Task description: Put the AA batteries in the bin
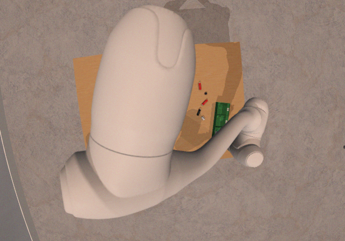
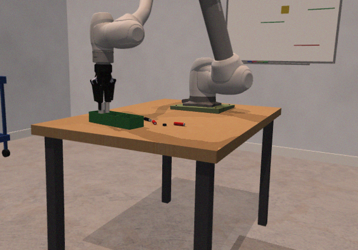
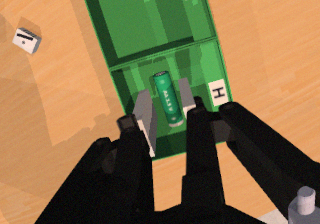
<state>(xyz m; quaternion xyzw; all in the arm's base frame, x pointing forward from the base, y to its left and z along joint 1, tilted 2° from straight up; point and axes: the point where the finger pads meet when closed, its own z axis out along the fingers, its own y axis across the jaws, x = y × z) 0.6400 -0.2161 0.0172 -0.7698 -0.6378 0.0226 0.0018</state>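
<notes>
My hand is 4 cm above the green AA battery. The rest, counted from my hand: small white block: 11 cm to the left, 9 cm behind, 5 cm below; then black AA battery: 15 cm to the left, 12 cm behind, 5 cm below; then green bin row: 8 cm to the left, 3 cm below, 2 cm ahead.
</notes>
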